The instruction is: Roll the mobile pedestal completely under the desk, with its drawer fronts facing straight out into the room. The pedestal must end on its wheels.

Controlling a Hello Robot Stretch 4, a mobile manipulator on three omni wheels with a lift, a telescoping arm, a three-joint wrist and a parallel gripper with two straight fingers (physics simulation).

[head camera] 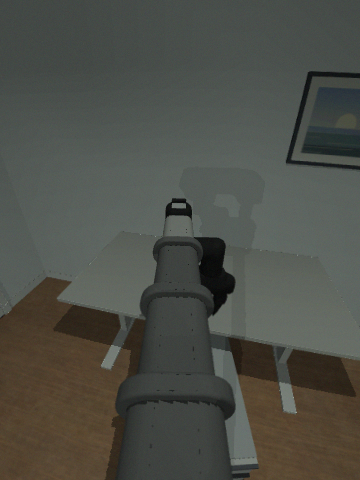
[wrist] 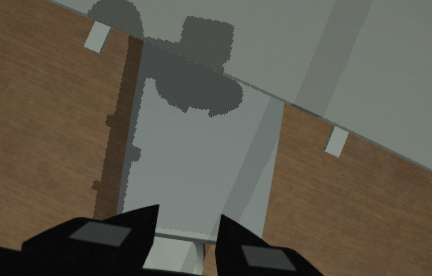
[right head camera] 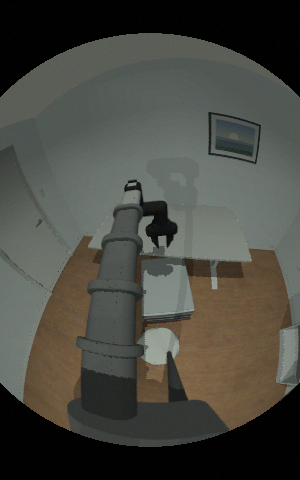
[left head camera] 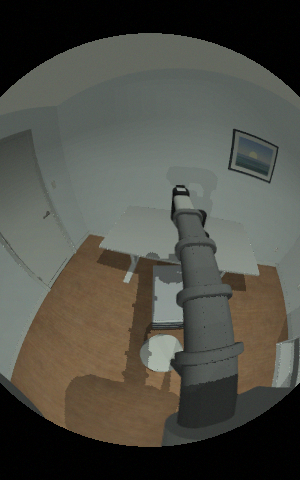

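The light grey pedestal [head camera: 242, 430] [left head camera: 167, 302] [right head camera: 165, 295] [wrist: 200, 150] stands upright. Its far end is hidden beneath the front edge of the white desk [head camera: 280, 295] [left head camera: 135, 225] [right head camera: 220, 230] [wrist: 390, 75]; the rest sticks out into the room. Stacked drawer-front edges show at its near end, facing my base. In the wrist view its near edge is slightly skewed to the desk's edge. Its wheels are hidden. My gripper [right head camera: 163, 245] [wrist: 187, 228] is open and empty, pointing down above the pedestal near the desk's front edge.
Desk feet [head camera: 287, 390] [left head camera: 131, 270] [right head camera: 214, 275] [wrist: 336, 142] stand on either side of the pedestal. A round white disc [left head camera: 161, 352] [right head camera: 158, 345] lies between the pedestal and my base. A pale boxy object [left head camera: 286, 362] [right head camera: 289, 352] stands at the right. The wall is behind the desk.
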